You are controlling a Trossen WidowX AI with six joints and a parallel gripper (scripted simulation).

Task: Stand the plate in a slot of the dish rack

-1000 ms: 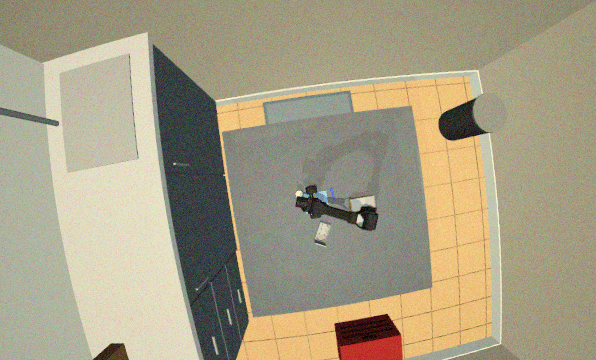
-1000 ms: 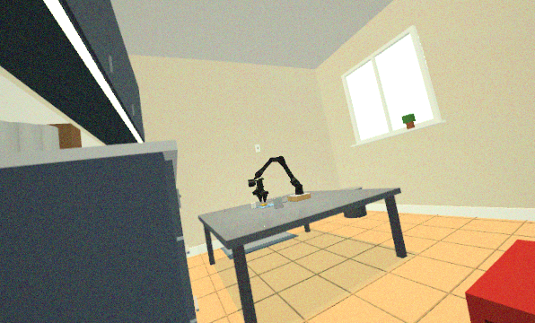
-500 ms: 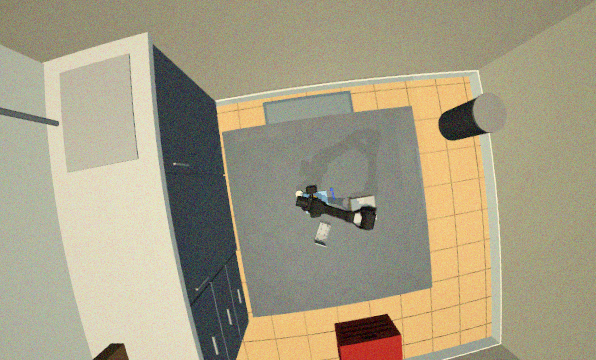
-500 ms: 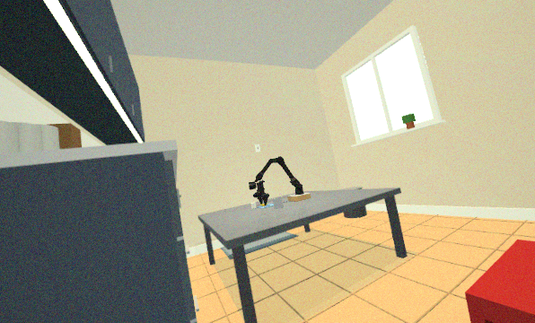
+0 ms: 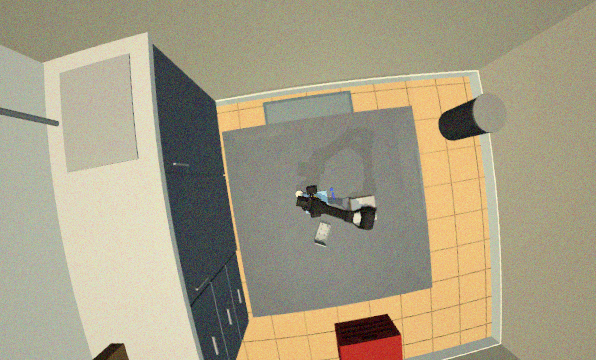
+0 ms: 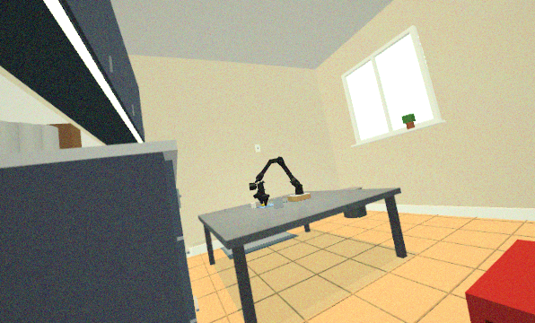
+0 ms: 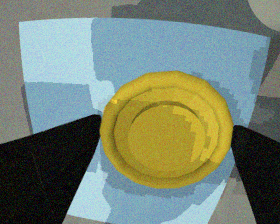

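Now: gripper tip 20 mm to the right of the light blue square mat, 20 mm past it and 10 mm above it. Also, from my gripper tip: blue spoon 130 mm behind, 40 mm to the right; then cream round object 80 mm ahead, 40 mm to the right, 20 mm above; then yellow plate 10 mm above.
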